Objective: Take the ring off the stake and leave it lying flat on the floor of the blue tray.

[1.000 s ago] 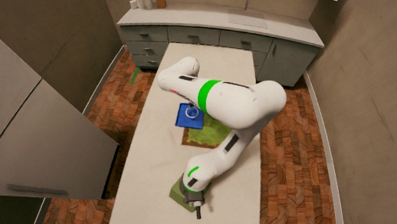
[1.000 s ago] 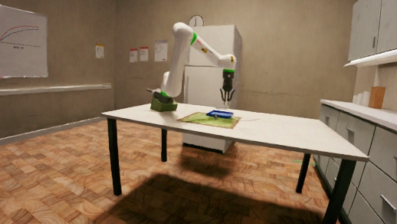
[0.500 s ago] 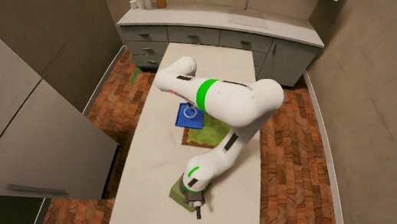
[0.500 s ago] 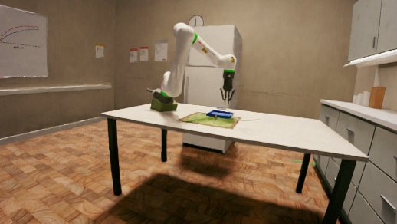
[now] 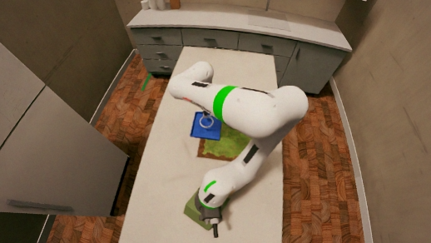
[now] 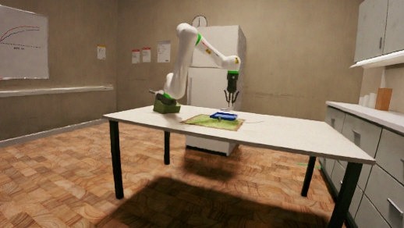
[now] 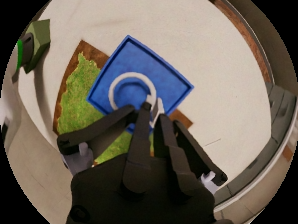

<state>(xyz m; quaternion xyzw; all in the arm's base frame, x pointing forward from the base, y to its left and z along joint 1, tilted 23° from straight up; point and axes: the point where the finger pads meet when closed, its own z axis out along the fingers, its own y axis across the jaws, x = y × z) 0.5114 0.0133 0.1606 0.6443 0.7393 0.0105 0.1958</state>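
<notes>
My gripper is now 4 cm past the blue tray and 8 cm above it. Also, from my hand: green mat 10 cm behind, 17 cm to the right, 10 cm below; grey stake 8 cm behind, 17 cm to the right, 7 cm below.
</notes>
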